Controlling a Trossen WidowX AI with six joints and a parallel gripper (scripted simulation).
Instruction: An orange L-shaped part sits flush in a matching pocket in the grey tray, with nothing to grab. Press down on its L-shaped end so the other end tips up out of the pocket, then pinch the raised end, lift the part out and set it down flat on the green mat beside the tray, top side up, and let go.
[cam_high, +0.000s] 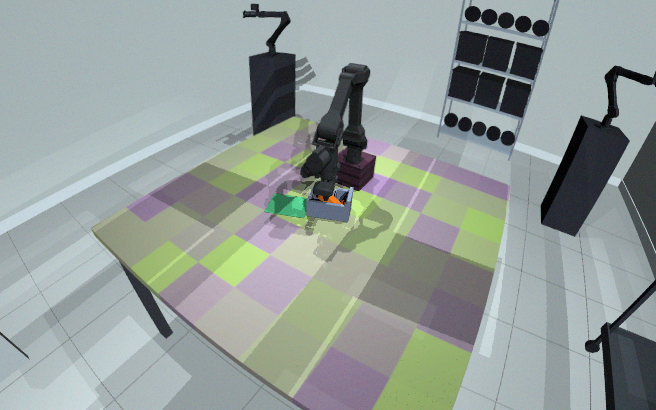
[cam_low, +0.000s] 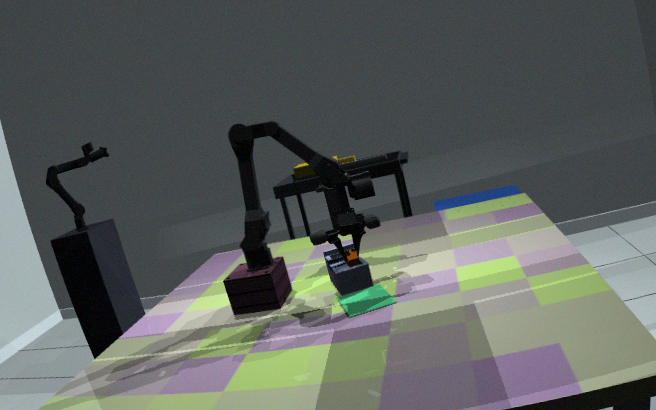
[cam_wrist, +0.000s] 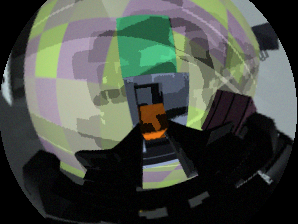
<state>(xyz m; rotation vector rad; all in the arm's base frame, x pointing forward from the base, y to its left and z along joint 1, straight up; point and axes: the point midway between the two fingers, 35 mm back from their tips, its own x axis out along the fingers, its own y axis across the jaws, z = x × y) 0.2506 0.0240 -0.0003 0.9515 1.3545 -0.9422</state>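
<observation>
Right now my gripper tip is 14 cm to the left of the green mat, 8 cm above it and 3 cm short of it. The rest, counted from my gripper tip: orange L-shaped part 3 cm to the left, 3 cm below, 3 cm behind.
</observation>
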